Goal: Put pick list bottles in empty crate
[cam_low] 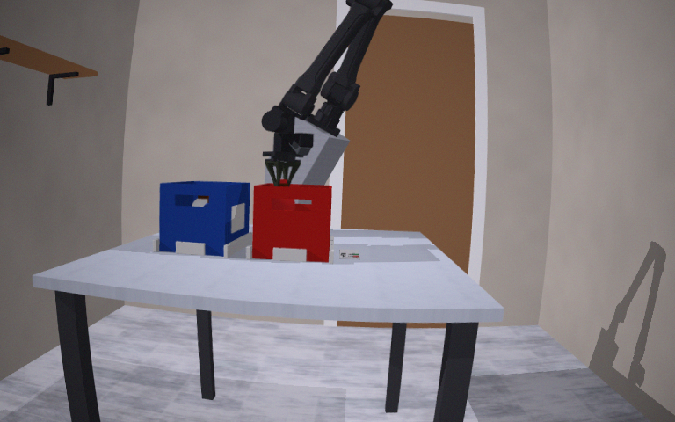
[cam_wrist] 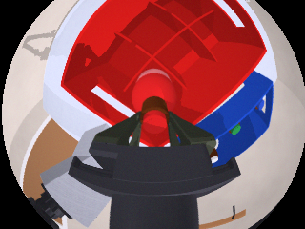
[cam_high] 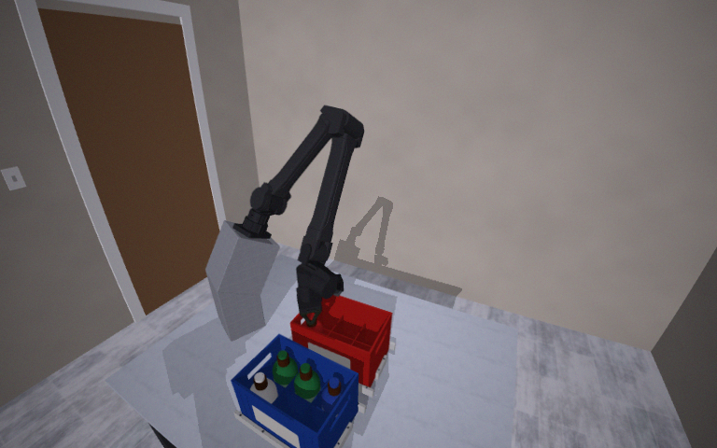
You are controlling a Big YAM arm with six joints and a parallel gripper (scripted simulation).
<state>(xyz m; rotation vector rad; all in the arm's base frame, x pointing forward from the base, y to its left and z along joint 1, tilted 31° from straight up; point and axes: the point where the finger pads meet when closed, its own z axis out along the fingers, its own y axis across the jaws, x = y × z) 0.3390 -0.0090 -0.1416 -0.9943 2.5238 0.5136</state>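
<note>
My hand is 6 cm above the red-label bottle. The rest, counted from my hand: blue crate 10 cm ahead, 19 cm to the right, 9 cm below; then red crate 9 cm ahead, 5 cm to the left, 9 cm below; then white-label bottle 1 cm ahead, 23 cm to the right, 9 cm below.
</note>
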